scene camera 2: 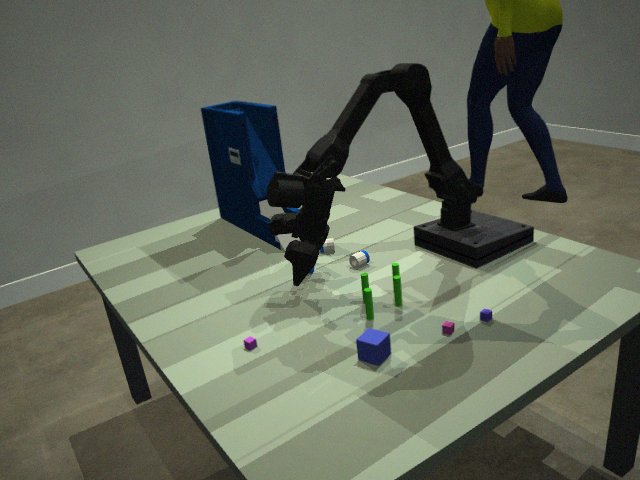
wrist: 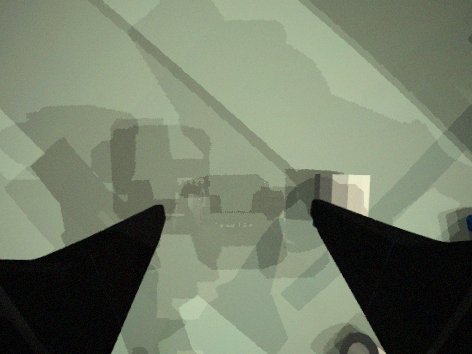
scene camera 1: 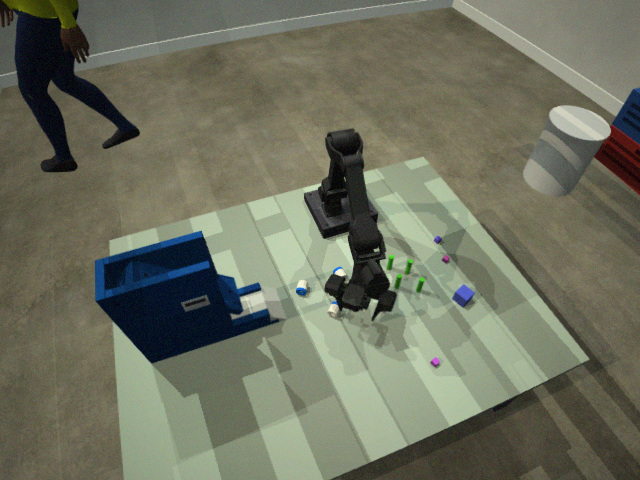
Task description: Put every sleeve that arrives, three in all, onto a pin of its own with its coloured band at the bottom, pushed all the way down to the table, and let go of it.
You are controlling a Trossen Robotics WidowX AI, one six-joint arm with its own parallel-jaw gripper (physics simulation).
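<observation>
Three white sleeves with blue bands are on the table. One (scene camera 1: 301,287) (scene camera 2: 328,245) is nearest the chute. A second (scene camera 1: 339,271) (scene camera 2: 359,259) lies on its side nearer the arm's base. The third (scene camera 1: 333,310) (wrist: 352,192) is beside a fingertip, partly hidden by the right finger in the wrist view; its blue band (scene camera 2: 311,270) shows behind the finger in scene camera 2. Four green pins (scene camera 1: 408,267) (scene camera 2: 369,304) stand upright and bare. My gripper (scene camera 1: 356,312) (wrist: 238,209) is open and empty above the table, with the third sleeve outside its fingers.
The blue dispenser (scene camera 1: 175,315) (scene camera 2: 227,175) stands on the table with its chute toward the sleeves. A large blue cube (scene camera 1: 463,295) (scene camera 2: 373,346) is past the pins. Small cubes, magenta (scene camera 1: 435,362) (scene camera 2: 250,343), pink (scene camera 1: 445,258) (scene camera 2: 448,327) and blue-violet (scene camera 1: 437,239) (scene camera 2: 485,314), lie around.
</observation>
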